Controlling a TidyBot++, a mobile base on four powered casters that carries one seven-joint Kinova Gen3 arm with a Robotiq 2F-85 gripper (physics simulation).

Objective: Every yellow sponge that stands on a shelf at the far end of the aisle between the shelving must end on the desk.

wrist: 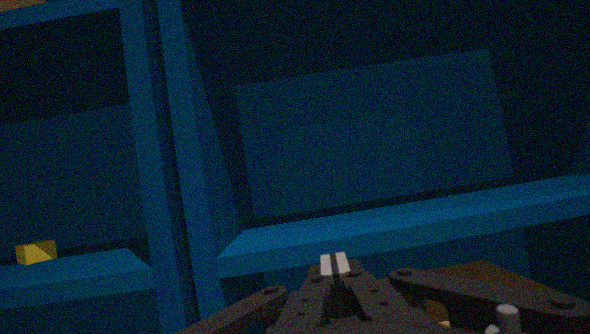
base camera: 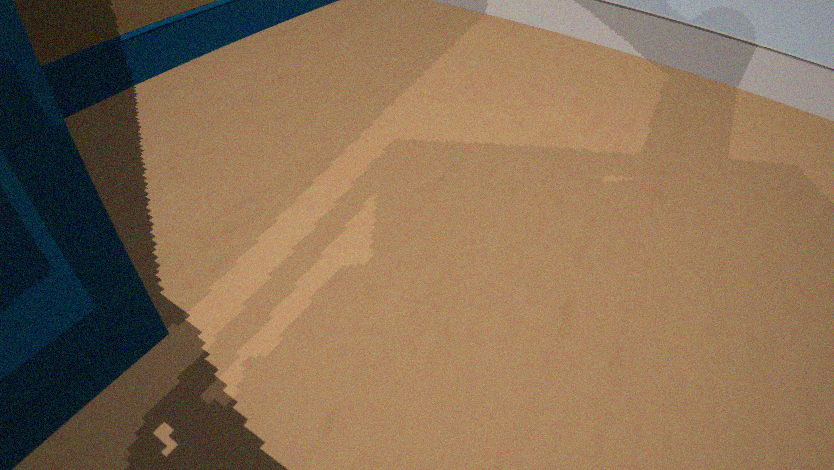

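Note:
A yellow sponge stands on a blue shelf board at the lower left of the wrist view, left of the blue uprights. My gripper is shut with nothing between its fingers. It is in front of the right-hand shelf bay, to the right of the sponge and apart from it. The desk does not show in either view.
Blue uprights part the two bays. The right bay has its own shelf board; a brown box shows below it. In the base camera view, blue shelving is close on the left and a pale wall stands at the upper right.

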